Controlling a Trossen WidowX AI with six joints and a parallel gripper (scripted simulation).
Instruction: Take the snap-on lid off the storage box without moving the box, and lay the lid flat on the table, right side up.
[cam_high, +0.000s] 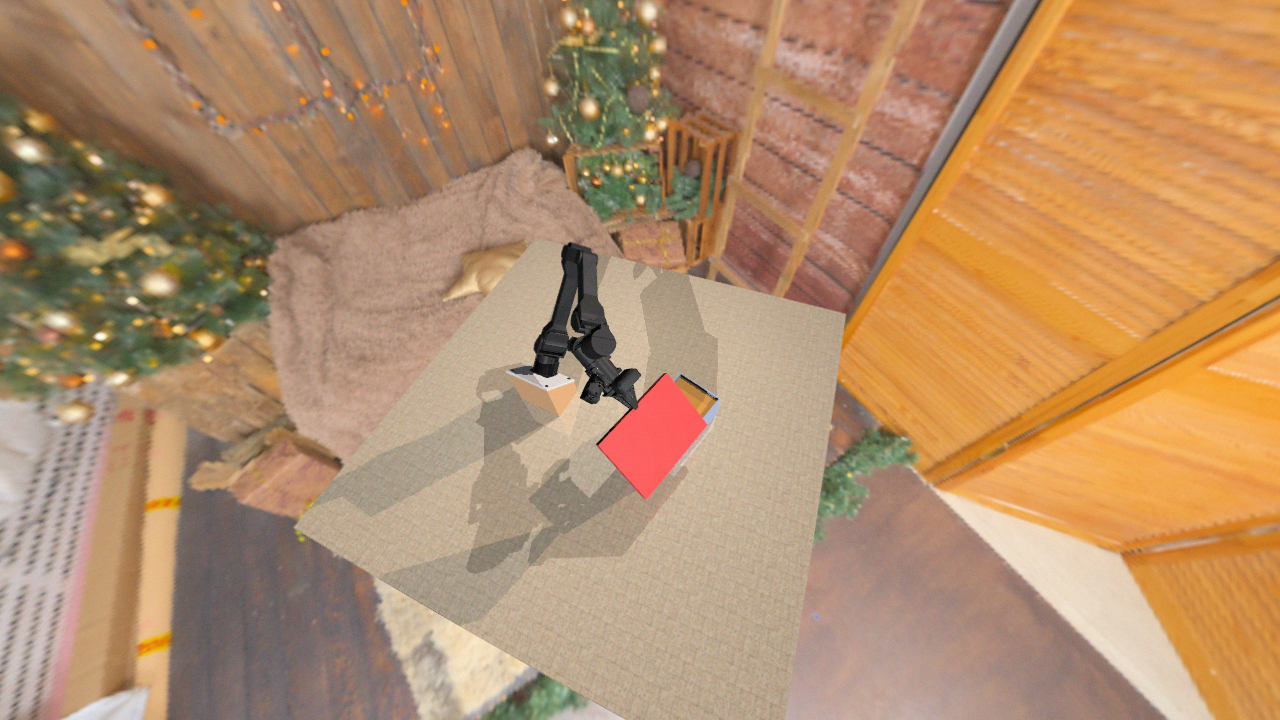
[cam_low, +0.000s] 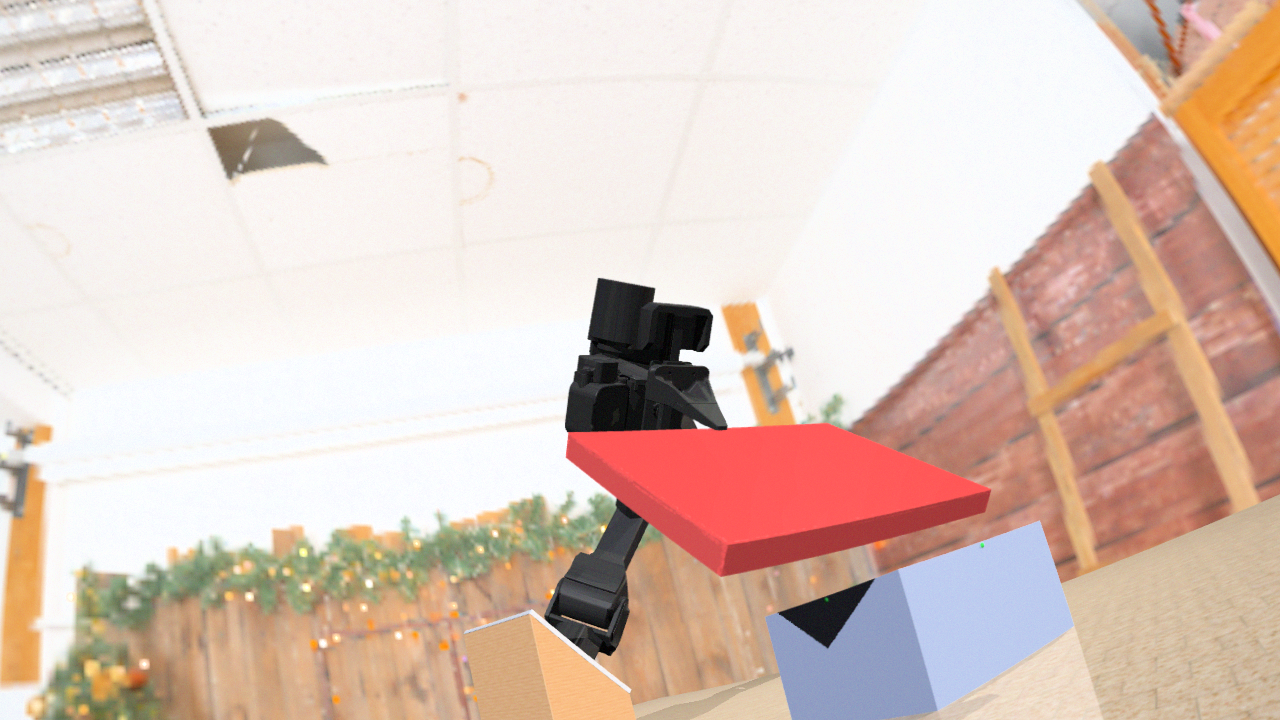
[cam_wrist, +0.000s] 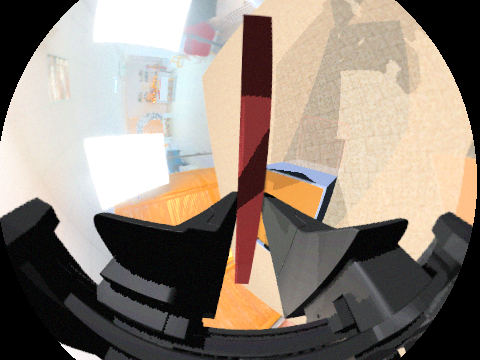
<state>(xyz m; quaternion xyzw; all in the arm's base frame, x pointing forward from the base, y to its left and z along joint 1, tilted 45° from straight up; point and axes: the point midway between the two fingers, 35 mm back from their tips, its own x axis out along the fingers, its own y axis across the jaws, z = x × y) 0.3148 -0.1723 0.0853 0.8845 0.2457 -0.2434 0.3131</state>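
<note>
My gripper tip is 6 cm short of the red lid, 5 cm above it and 2 cm to the left of it. The rest, counted from my gripper tip: pale blue storage box (19 cm below, 11 cm to the left, 8 cm ahead).
</note>
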